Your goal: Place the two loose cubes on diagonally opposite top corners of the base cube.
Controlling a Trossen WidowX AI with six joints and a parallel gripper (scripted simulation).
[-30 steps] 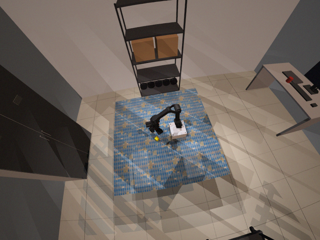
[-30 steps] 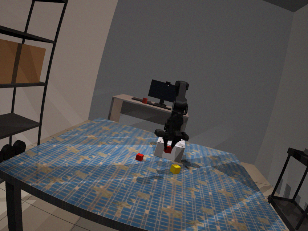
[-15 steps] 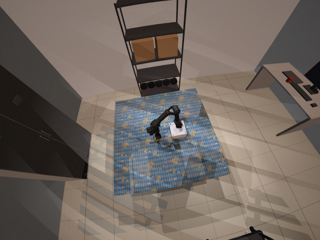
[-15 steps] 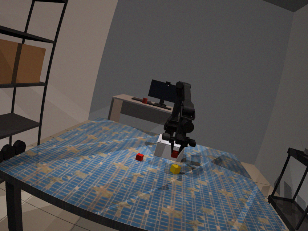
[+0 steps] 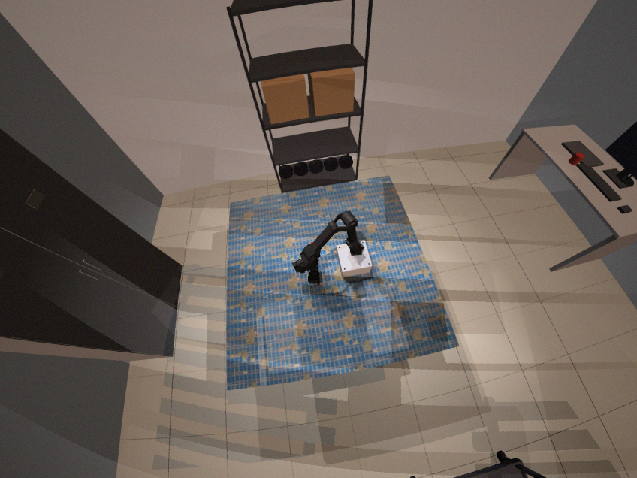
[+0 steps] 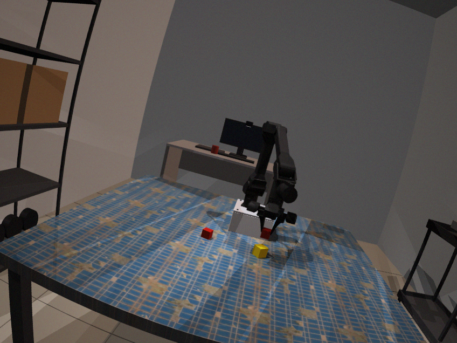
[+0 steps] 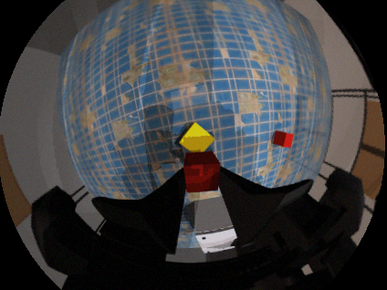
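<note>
My gripper tip is 20 mm short of the yellow cube and 70 mm above it.
</note>
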